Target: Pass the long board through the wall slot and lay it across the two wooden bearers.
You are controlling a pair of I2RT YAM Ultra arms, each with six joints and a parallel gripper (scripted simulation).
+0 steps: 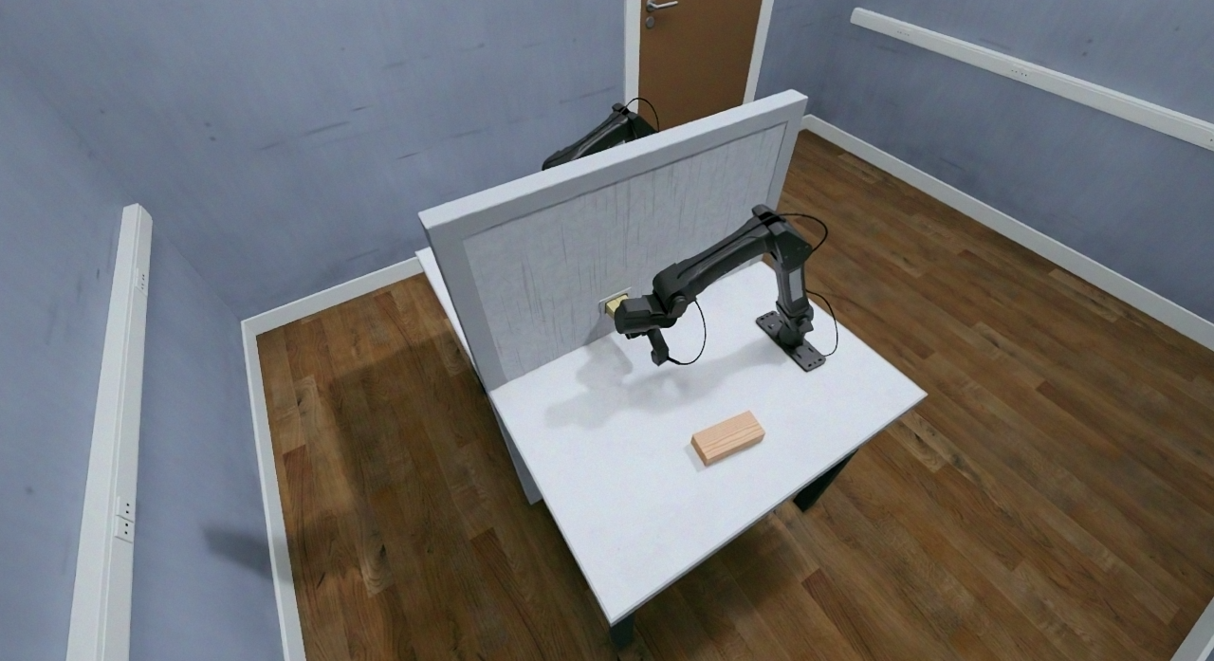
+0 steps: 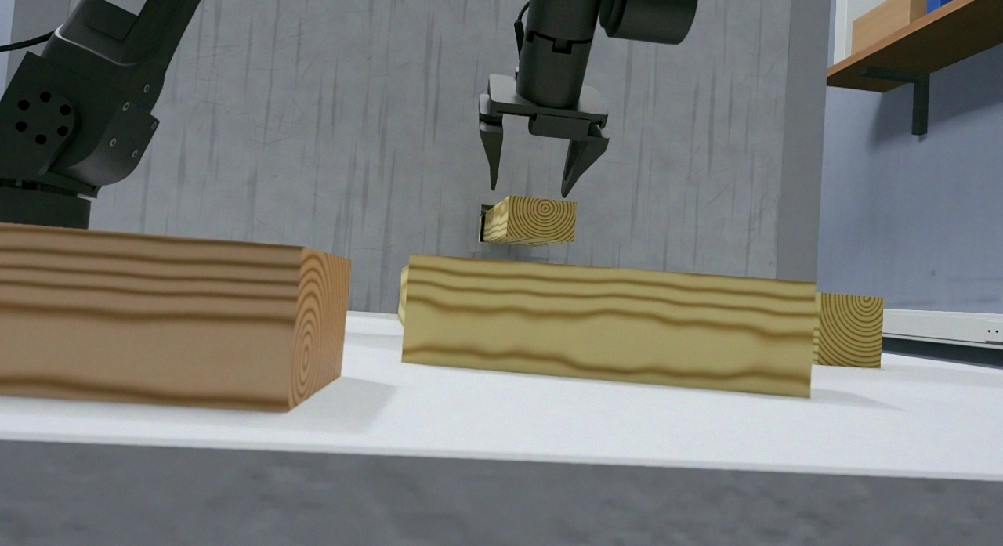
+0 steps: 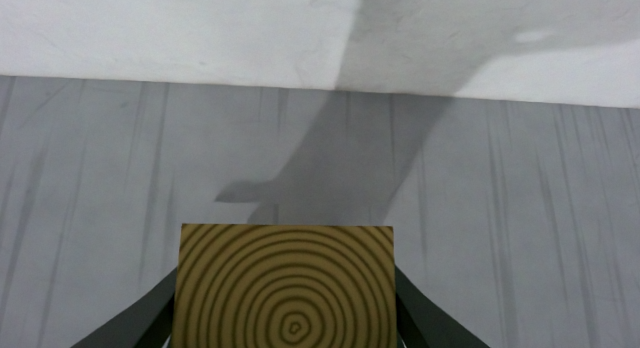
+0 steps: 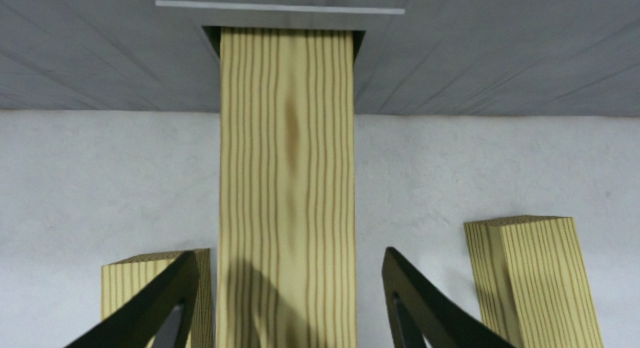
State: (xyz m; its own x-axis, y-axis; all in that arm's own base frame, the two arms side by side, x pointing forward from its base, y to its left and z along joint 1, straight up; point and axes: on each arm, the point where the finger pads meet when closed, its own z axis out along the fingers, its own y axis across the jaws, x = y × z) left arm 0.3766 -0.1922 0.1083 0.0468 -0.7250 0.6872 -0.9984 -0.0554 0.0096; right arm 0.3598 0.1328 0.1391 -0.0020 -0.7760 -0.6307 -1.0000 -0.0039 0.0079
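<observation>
Right now my right hand is 8 cm to the right of the long pale board and 4 cm above it. Round my right hand: brown offcut 3 cm behind, 56 cm to the left, 12 cm below; pale wooden bearer 17 cm ahead, 10 cm to the right, 12 cm below.
</observation>
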